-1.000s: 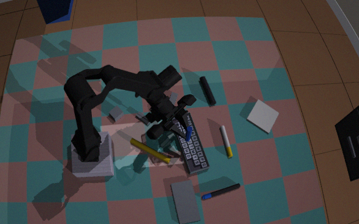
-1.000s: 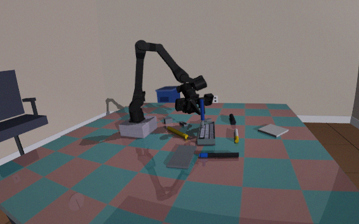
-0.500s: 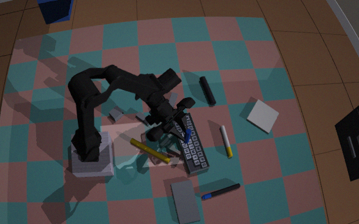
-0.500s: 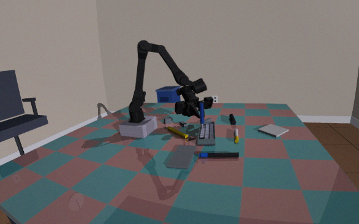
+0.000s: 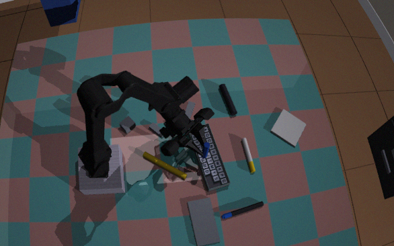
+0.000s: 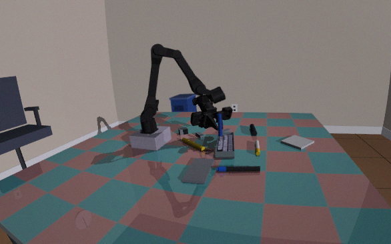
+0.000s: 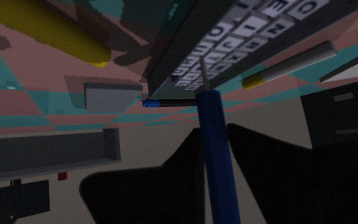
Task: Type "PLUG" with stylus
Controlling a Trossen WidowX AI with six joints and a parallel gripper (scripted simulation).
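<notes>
Right now the yellow-and-white pen is 15 cm ahead of my gripper tip, 1 cm to the right of it and 7 cm below it. Round my gripper tip: dark cylinder 11 cm ahead, 22 cm to the left, 7 cm below; then yellow rod 12 cm behind, 1 cm to the right, 7 cm below; then grey slab 2 cm behind, 20 cm to the right, 8 cm below.
</notes>
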